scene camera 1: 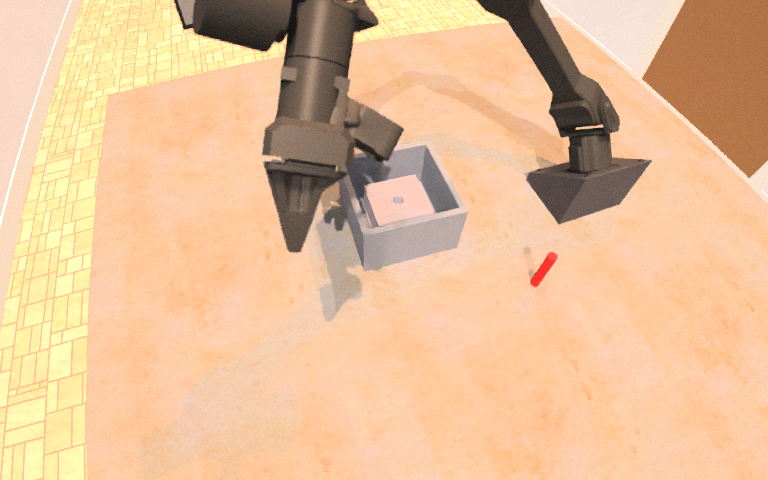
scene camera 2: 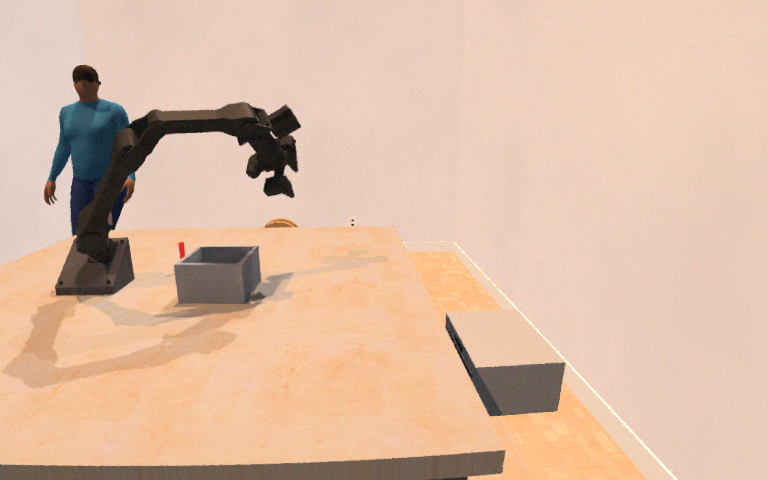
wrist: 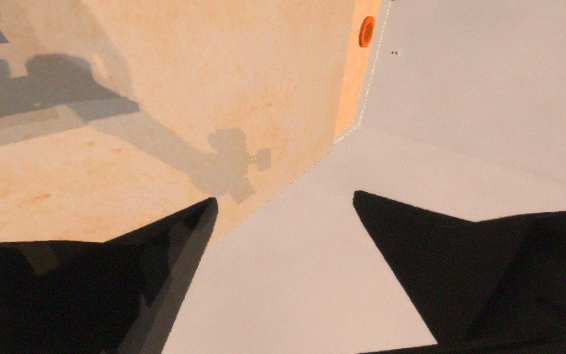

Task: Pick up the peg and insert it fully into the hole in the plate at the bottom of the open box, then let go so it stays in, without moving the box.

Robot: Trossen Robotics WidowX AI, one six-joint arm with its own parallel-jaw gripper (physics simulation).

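Places are measured from the arm's base along level axes (x left, y back, z up), in millimetres.
Where they show: gripper, between the fingertips: [scene camera 1: 293,240] [scene camera 2: 295,184] [wrist: 286,200]; arm's base, origin of its link: [scene camera 1: 592,169] [scene camera 2: 103,251].
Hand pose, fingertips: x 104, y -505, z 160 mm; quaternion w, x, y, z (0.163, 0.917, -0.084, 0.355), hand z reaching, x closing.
Each offset is from my fingertips to the top centre of the thing. "pt": to the spot under its first point. Level surfaces: height alone.
The red peg @(dx +20, dy +344, dz -170 mm) [scene camera 1: 543,270] [scene camera 2: 181,250] stands upright on the table, between the robot's base and the viewer in scene camera 1; the box partly hides its foot in scene camera 2. The grey open box @(dx -164, dy +174, dz -153 mm) [scene camera 1: 416,242] [scene camera 2: 209,284] stands on the table. Inside it lies a pale pink plate @(dx -164, dy +174, dz -190 mm) [scene camera 1: 396,213] with a round hole @(pt dx -172, dy +178, dz -202 mm) [scene camera 1: 398,199], which looks empty. My gripper [scene camera 1: 295,247] [scene camera 2: 294,182] [wrist: 286,200] is open and empty, high above the table, on the box's side away from the base. Peg and box do not show clearly in the wrist view.
The arm's base [scene camera 1: 589,193] [scene camera 2: 95,277] stands on the table @(dz -250 mm) [scene camera 1: 396,367] [scene camera 2: 339,396] near the peg. A person [scene camera 2: 93,138] stands behind the base. A grey block [scene camera 2: 521,390] is beside the table. An orange round thing [wrist: 367,31] is beyond the table edge.
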